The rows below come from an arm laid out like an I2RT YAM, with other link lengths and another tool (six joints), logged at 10 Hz.
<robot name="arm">
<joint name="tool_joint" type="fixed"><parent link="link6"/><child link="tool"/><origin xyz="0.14 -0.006 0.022" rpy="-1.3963 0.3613 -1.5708"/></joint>
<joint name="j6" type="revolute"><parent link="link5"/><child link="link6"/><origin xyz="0.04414 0 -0.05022"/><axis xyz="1 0 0"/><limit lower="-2.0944" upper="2.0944"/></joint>
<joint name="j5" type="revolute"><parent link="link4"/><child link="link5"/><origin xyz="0.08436 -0.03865 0.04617"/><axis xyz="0 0 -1"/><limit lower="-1.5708" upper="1.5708"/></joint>
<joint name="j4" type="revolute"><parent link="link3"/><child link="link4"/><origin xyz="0.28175 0.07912 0.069"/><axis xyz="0 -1 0"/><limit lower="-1.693" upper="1.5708"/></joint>
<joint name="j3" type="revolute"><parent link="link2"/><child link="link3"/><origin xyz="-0.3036 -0.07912 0"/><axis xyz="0 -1 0"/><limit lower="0" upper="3.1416"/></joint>
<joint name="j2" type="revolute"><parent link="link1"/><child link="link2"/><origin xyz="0.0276 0.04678 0.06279"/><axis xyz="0 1 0"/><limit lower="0" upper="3.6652"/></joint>
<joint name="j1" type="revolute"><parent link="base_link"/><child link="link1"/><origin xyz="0 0 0.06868"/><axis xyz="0 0 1"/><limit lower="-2.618" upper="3.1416"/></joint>
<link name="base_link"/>
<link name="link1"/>
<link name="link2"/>
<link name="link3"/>
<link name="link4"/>
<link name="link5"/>
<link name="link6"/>
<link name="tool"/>
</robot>
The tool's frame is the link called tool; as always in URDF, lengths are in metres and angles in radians.
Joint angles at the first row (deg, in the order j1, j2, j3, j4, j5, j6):
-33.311, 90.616, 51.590, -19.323, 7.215, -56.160
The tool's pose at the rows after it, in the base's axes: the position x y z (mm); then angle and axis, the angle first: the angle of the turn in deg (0 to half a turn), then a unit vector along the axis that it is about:
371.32 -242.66 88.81 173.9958 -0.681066 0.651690 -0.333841
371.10 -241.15 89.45 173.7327 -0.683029 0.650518 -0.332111
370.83 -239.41 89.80 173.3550 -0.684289 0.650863 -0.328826
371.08 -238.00 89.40 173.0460 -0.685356 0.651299 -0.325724
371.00 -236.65 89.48 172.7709 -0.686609 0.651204 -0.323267
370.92 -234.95 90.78 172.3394 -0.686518 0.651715 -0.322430
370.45 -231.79 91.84 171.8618 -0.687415 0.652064 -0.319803
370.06 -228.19 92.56 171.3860 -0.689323 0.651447 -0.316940
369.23 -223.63 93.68 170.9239 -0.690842 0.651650 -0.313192
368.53 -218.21 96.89 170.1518 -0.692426 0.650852 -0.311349
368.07 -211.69 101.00 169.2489 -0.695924 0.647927 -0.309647
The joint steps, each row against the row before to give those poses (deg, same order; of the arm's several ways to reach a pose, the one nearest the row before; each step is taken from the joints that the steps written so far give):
0.001, -0.170, -0.061, -0.438, -0.390, -0.166
-0.001, -0.178, 0.056, -0.376, -0.340, -0.189
-0.021, -0.093, 0.178, -0.600, -0.455, 0.001
0.022, 0.090, 0.187, -0.421, -0.359, 0.045
-0.002, -0.035, 0.123, -0.399, -0.336, -0.045
0.009, -0.283, 0.017, -0.341, -0.421, 0.141
0.124, -0.362, -0.001, -0.606, -0.460, 0.164
0.170, -0.348, -0.050, -0.557, -0.472, 0.046
0.285, -0.480, -0.036, -0.822, -0.404, 0.240
0.270, -0.863, -0.116, -0.836, -0.688, 0.194
0.345, -1.013, -0.092, -0.944, -0.836, -0.038

